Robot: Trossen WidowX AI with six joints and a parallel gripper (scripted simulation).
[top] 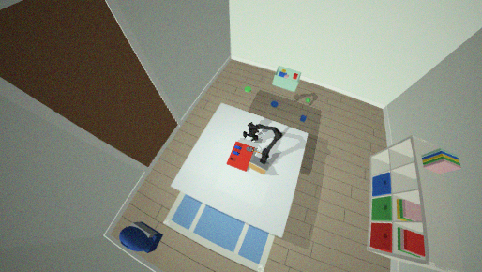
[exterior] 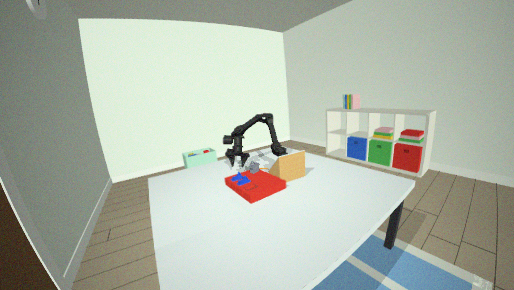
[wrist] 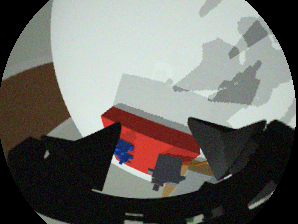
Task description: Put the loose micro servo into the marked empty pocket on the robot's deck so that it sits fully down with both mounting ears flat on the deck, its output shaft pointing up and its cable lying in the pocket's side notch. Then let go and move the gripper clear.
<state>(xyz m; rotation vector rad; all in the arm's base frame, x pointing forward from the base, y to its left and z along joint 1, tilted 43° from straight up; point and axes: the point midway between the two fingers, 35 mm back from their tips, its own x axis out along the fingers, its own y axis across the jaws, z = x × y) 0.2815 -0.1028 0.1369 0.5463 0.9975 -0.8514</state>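
The red robot deck lies 7 cm behind my gripper tip, 20 cm to the left of it and 4 cm below it.
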